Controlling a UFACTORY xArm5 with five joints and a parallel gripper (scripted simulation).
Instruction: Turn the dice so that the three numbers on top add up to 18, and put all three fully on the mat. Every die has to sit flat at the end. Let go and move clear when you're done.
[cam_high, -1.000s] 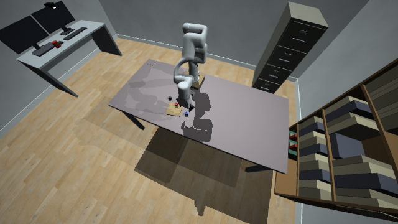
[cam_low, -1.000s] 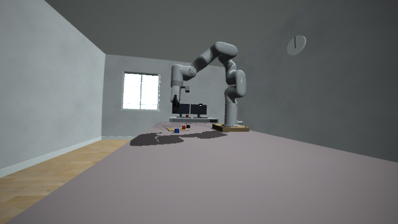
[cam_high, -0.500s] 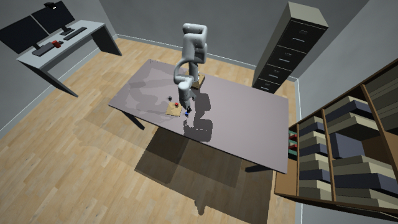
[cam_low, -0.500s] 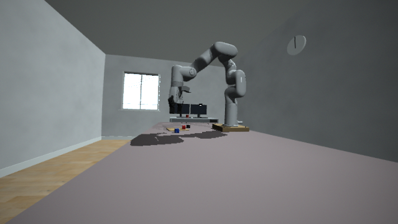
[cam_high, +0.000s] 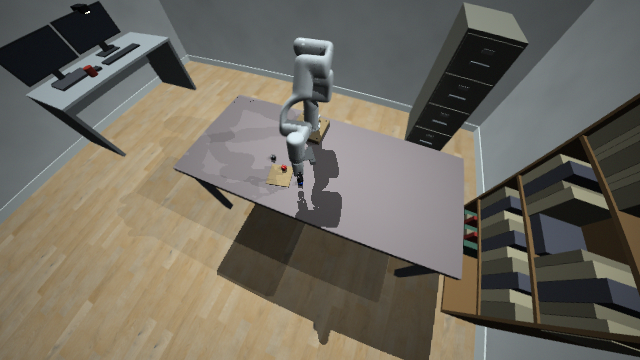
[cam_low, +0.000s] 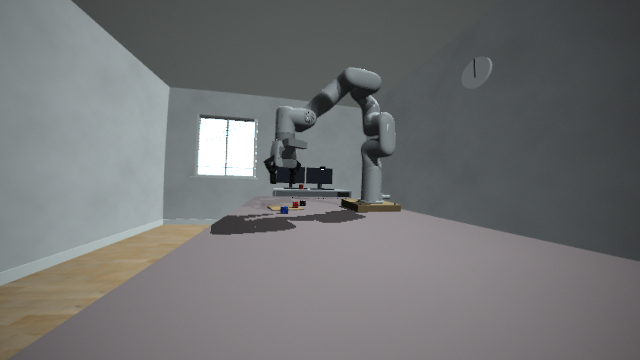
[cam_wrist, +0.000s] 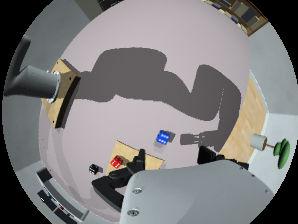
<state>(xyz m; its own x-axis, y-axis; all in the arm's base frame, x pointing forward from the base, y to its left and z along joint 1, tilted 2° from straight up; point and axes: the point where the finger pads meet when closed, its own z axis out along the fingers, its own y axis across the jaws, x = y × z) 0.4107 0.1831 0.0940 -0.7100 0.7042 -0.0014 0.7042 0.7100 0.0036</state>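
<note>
Right now my hand is 10 mm past the blue die and 110 mm above it. Also, from my hand: tan mat: 10 mm ahead, 140 mm to the right, 120 mm below; then black die: 70 mm behind, 250 mm to the right, 110 mm below; then red die: 40 mm behind, 150 mm to the right, 110 mm below.
</note>
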